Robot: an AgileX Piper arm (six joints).
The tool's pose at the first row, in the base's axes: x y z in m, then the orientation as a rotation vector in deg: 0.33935 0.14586 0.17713 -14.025 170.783 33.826
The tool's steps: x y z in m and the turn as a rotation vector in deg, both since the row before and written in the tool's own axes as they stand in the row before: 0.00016 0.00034 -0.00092 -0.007 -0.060 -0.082; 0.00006 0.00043 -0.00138 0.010 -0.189 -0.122; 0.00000 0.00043 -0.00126 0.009 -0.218 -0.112; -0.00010 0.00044 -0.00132 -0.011 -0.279 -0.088; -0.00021 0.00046 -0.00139 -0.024 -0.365 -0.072; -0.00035 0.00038 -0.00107 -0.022 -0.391 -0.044; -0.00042 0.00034 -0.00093 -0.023 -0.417 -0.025; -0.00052 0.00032 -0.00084 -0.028 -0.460 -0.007; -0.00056 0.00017 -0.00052 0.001 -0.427 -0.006; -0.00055 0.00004 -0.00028 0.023 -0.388 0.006; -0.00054 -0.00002 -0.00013 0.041 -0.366 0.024; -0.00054 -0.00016 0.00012 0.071 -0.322 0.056; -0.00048 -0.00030 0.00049 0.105 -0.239 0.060; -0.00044 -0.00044 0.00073 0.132 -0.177 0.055; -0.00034 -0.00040 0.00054 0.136 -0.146 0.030
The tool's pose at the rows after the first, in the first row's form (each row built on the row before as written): 0.33908 0.14579 0.17808 -14.124 170.699 33.825; 0.33886 0.14564 0.17950 -14.233 170.483 33.787; 0.33870 0.14555 0.18082 -14.317 170.242 33.750; 0.33863 0.14546 0.18221 -14.344 169.946 33.743; 0.33865 0.14537 0.18369 -14.317 169.569 33.753; 0.33884 0.14535 0.18486 -14.240 169.176 33.761; 0.33911 0.14535 0.18590 -14.126 168.763 33.772; 0.33948 0.14538 0.18687 -13.971 168.313 33.790; 0.33994 0.14540 0.18750 -13.824 167.902 33.766; 0.34044 0.14540 0.18786 -13.671 167.536 33.713; 0.34096 0.14540 0.18807 -13.499 167.201 33.637; 0.34153 0.14537 0.18800 -13.293 166.924 33.524; 0.34211 0.14535 0.18753 -13.107 166.735 33.366; 0.34271 0.14529 0.18679 -12.948 166.610 33.171; 0.34319 0.14517 0.18622 -12.835 166.508 32.969
